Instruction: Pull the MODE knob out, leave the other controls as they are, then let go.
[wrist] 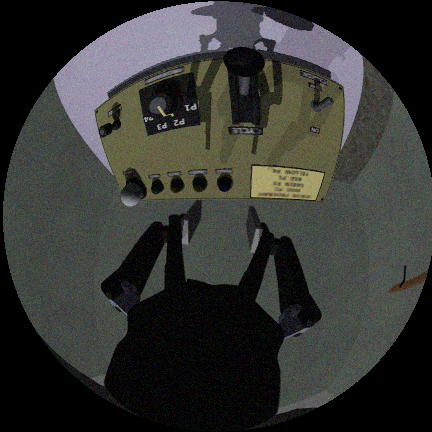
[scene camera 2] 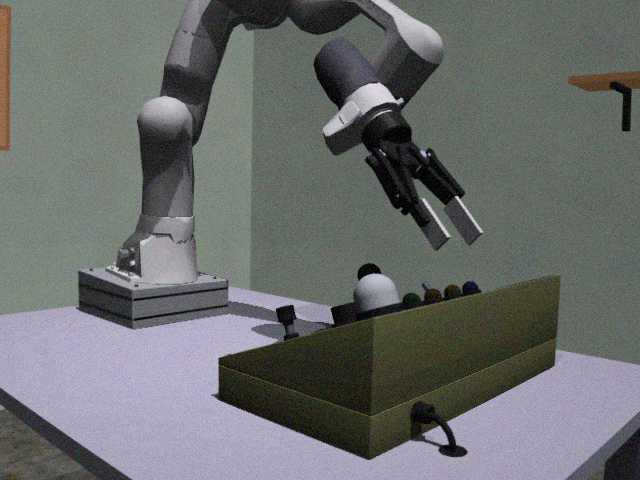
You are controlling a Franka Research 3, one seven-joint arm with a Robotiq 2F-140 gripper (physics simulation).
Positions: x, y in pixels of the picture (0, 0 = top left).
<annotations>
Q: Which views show my gripper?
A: The wrist view and scene camera 2: all of them.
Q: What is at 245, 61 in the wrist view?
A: A ball-ended lever.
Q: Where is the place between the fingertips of my gripper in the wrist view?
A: At 223, 211
</annotations>
